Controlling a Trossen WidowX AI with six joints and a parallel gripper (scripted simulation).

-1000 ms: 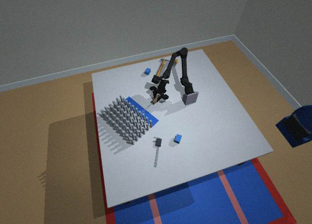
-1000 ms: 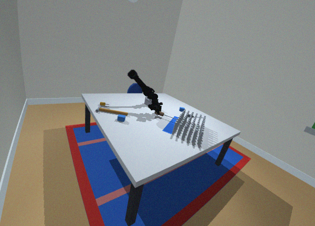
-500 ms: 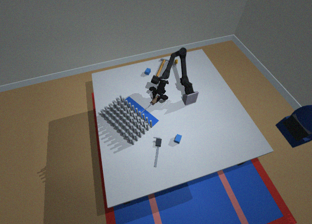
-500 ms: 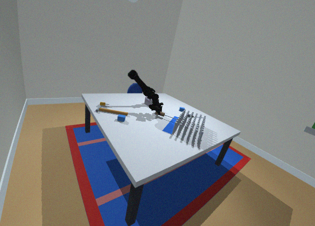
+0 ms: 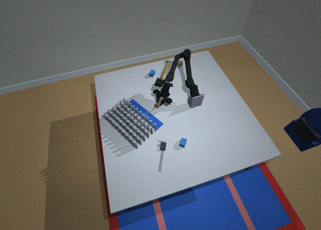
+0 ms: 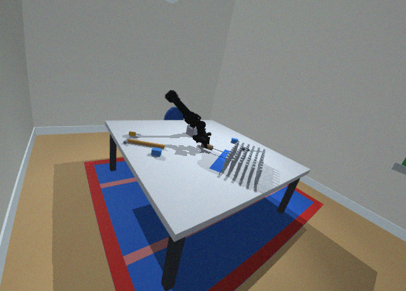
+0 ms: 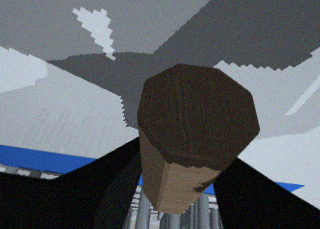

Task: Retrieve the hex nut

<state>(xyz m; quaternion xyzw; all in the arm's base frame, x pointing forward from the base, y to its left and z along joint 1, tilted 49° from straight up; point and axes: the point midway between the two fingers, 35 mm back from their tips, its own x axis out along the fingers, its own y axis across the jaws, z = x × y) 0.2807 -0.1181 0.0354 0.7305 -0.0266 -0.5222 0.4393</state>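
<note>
Right now the blue taped strip is 150 mm ahead of my gripper tip, 20 mm to the left of it and 30 mm below it. From my gripper tip the other things lie so: thin hook tool 90 mm ahead, 40 mm to the left; yellow screwdriver 420 mm behind, 410 mm to the right, 10 mm below.
</note>
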